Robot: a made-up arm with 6 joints. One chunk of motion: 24 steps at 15 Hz.
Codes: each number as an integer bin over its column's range. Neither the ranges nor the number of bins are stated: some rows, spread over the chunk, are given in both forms.
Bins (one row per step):
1: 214 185 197 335 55 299
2: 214 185 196 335 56 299
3: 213 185 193 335 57 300
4: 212 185 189 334 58 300
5: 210 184 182 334 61 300
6: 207 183 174 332 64 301
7: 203 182 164 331 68 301
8: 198 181 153 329 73 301
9: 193 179 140 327 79 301
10: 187 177 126 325 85 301
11: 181 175 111 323 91 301
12: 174 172 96 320 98 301
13: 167 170 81 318 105 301
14: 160 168 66 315 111 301
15: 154 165 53 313 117 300
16: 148 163 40 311 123 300
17: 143 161 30 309 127 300
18: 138 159 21 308 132 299
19: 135 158 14 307 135 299
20: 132 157 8 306 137 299
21: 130 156 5 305 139 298
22: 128 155 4 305 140 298
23: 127 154 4 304 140 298
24: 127 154 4 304 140 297
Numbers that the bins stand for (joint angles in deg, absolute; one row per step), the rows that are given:
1: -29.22 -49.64 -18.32 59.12 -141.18 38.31
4: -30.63 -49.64 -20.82 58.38 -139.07 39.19
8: -40.49 -52.46 -32.09 54.66 -128.51 40.07
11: -52.46 -56.68 -45.24 50.20 -115.83 40.07
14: -67.25 -61.61 -59.33 44.25 -101.75 40.07
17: -79.22 -66.54 -70.61 39.79 -90.48 39.19
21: -88.37 -70.06 -78.43 36.81 -82.03 37.43
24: -90.48 -71.47 -78.75 36.07 -81.33 36.55
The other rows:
2: -29.22 -49.64 -18.63 59.12 -140.48 38.31
3: -29.93 -49.64 -19.57 59.12 -139.77 39.19
5: -32.04 -50.35 -23.01 58.38 -136.96 39.19
6: -34.15 -51.05 -25.52 56.89 -134.84 40.07
7: -36.97 -51.75 -28.65 56.15 -132.03 40.07
9: -44.01 -53.87 -36.16 53.17 -124.28 40.07
10: -48.23 -55.28 -40.55 51.69 -120.06 40.07
12: -57.39 -58.80 -49.94 47.97 -110.90 40.07
13: -62.32 -60.20 -54.64 46.48 -105.97 40.07
15: -71.47 -63.73 -63.41 42.76 -97.52 39.19
16: -75.70 -65.13 -67.48 41.27 -93.30 39.19
18: -82.74 -67.95 -73.42 39.04 -86.96 38.31
19: -84.85 -68.65 -75.62 38.30 -84.85 38.31
20: -86.96 -69.36 -77.50 37.56 -83.44 38.31
22: -89.78 -70.77 -78.75 36.81 -81.33 37.43
23: -90.48 -71.47 -78.75 36.07 -81.33 37.43

